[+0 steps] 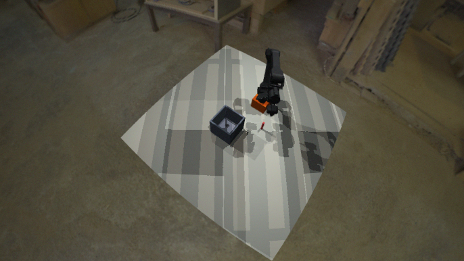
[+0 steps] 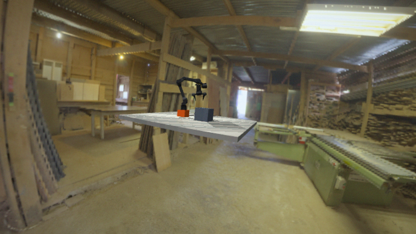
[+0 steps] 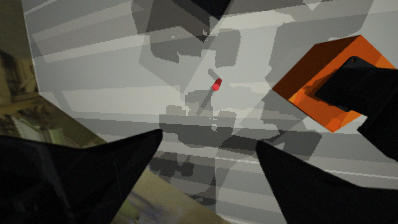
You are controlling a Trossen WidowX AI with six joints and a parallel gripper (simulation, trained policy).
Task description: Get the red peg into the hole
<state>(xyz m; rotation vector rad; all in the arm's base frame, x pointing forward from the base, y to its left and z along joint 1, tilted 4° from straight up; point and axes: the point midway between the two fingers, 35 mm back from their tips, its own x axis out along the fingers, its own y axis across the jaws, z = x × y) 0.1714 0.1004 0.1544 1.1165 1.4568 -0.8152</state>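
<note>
My gripper tip is now 170 mm above the red peg, 20 mm to the left of it and 20 mm short of it.
</note>
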